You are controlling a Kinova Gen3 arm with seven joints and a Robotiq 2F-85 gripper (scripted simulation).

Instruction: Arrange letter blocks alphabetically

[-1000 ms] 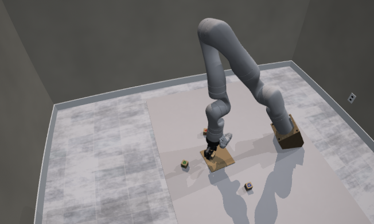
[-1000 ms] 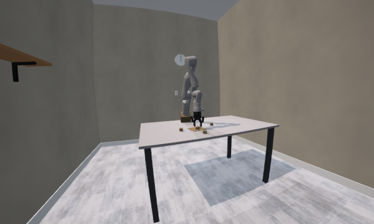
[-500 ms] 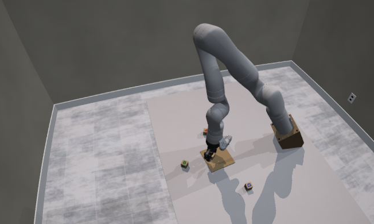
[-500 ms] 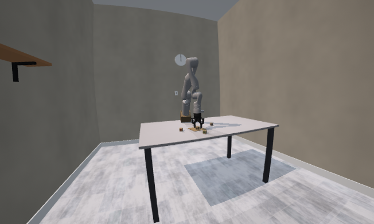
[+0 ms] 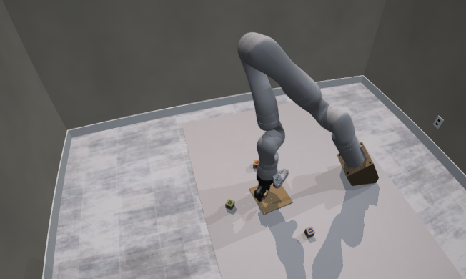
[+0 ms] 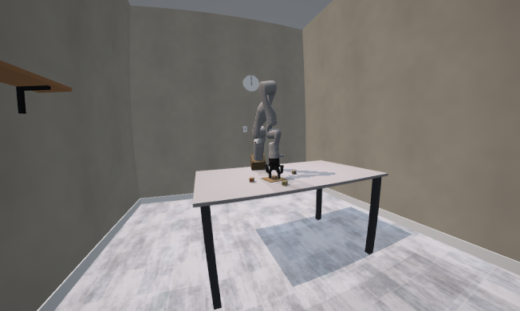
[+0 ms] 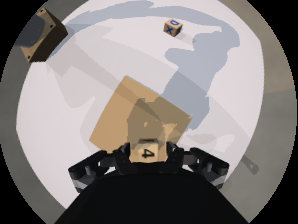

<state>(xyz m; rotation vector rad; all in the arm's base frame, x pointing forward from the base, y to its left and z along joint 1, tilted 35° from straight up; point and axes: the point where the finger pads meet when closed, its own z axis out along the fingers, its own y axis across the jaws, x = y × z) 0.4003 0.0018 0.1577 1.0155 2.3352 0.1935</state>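
The block lies right at my hand. Round my hand: tan mat (3 cm behind, 1 cm to the left, 2 cm below).
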